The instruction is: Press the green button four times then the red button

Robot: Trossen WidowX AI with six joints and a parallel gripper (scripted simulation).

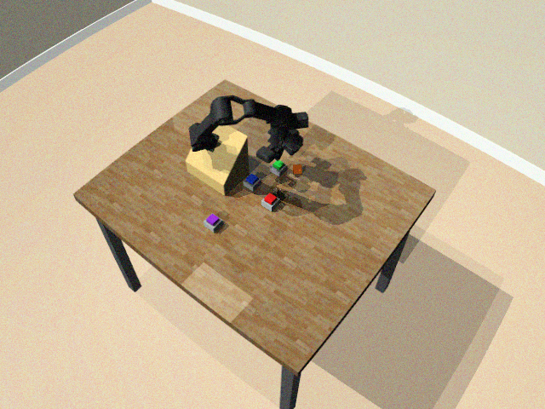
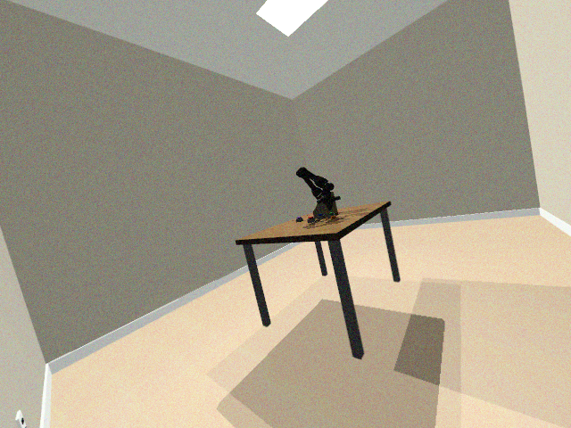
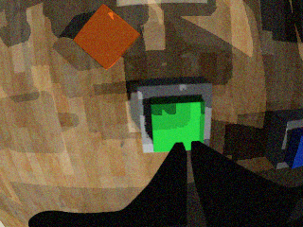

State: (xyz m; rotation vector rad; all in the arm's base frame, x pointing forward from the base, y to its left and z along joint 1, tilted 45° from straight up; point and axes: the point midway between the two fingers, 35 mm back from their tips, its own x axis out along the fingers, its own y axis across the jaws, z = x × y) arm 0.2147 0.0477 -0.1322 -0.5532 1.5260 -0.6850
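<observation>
The green button lies 3 cm below my gripper tip. The rest, counted from my gripper tip: blue button: 4 cm behind, 11 cm to the right, 3 cm below; red button: 7 cm ahead, 15 cm to the right, 3 cm below; orange block: 6 cm ahead, 4 cm to the left, 5 cm below.
</observation>
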